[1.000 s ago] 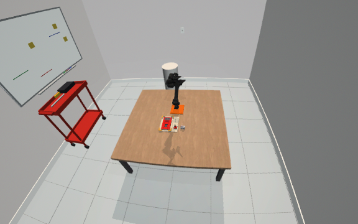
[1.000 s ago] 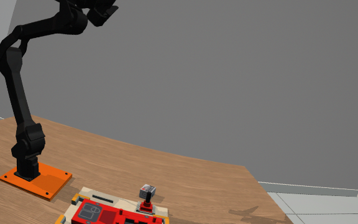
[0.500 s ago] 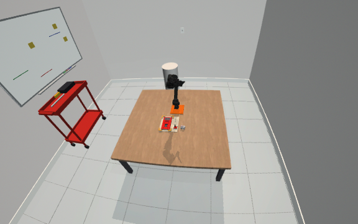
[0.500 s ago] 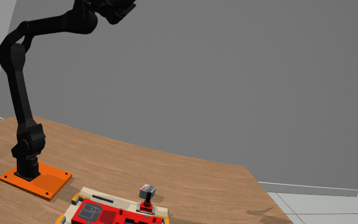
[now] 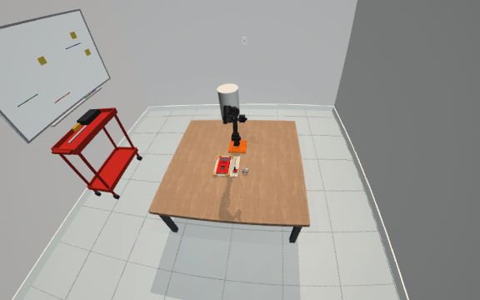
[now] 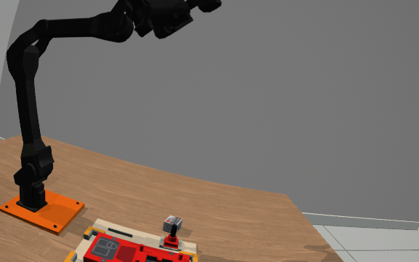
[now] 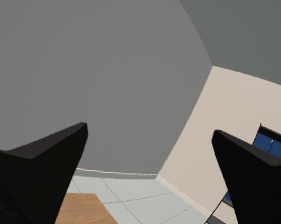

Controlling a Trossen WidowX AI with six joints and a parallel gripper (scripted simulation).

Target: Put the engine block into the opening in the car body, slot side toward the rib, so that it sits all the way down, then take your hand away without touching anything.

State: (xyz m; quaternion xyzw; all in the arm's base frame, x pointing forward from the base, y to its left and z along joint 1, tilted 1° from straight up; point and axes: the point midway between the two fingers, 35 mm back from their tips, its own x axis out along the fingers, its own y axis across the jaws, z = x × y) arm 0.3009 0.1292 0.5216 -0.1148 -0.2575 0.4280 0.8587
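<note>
My gripper tip is 54 cm above the engine block and 4 cm short of it.
</note>
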